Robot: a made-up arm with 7 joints. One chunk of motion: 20 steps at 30 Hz.
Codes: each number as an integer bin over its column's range. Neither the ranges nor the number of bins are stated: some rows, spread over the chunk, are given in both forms.
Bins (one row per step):
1: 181 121 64 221 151 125 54
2: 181 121 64 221 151 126 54
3: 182 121 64 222 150 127 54
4: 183 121 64 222 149 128 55
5: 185 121 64 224 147 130 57
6: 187 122 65 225 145 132 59
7: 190 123 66 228 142 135 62
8: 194 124 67 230 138 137 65
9: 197 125 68 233 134 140 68
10: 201 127 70 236 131 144 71
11: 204 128 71 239 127 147 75
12: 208 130 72 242 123 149 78
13: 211 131 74 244 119 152 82
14: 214 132 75 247 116 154 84
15: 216 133 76 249 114 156 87
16: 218 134 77 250 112 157 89
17: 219 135 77 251 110 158 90
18: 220 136 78 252 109 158 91
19: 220 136 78 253 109 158 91
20: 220 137 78 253 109 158 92
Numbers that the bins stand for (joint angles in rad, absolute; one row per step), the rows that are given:
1: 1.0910 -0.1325 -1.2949 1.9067 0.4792 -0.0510 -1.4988
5: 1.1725 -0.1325 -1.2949 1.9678 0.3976 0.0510 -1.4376
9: 1.4173 -0.0510 -1.2133 2.1514 0.1325 0.2549 -1.2133
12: 1.6416 0.0510 -1.1318 2.3349 -0.0918 0.4384 -1.0094
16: 1.8455 0.1325 -1.0298 2.4980 -0.3161 0.6016 -0.7851
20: 1.8863 0.1937 -1.0094 2.5592 -0.3773 0.6220 -0.7239
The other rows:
2: 1.0910 -0.1325 -1.2949 1.9067 0.4792 -0.0306 -1.4988
3: 1.1114 -0.1325 -1.2949 1.9271 0.4588 -0.0102 -1.4988
4: 1.1318 -0.1325 -1.2949 1.9271 0.4384 0.0102 -1.4784
6: 1.2133 -0.1122 -1.2745 1.9882 0.3569 0.0918 -1.3969
7: 1.2745 -0.0918 -1.2541 2.0494 0.2957 0.1529 -1.3357
8: 1.3561 -0.0714 -1.2337 2.0902 0.2141 0.1937 -1.2745
10: 1.4988 -0.0102 -1.1725 2.2125 0.0714 0.3365 -1.1522
11: 1.5600 0.0102 -1.1522 2.2737 -0.0102 0.3976 -1.0706
13: 1.7027 0.0714 -1.0910 2.3757 -0.1733 0.4996 -0.9278
14: 1.7639 0.0918 -1.0706 2.4369 -0.2345 0.5404 -0.8871
15: 1.8047 0.1122 -1.0502 2.4776 -0.2753 0.5812 -0.8259
17: 1.8659 0.1529 -1.0298 2.5184 -0.3569 0.6220 -0.7647
18: 1.8863 0.1733 -1.0094 2.5388 -0.3773 0.6220 -0.7443
19: 1.8863 0.1733 -1.0094 2.5592 -0.3773 0.6220 -0.7443

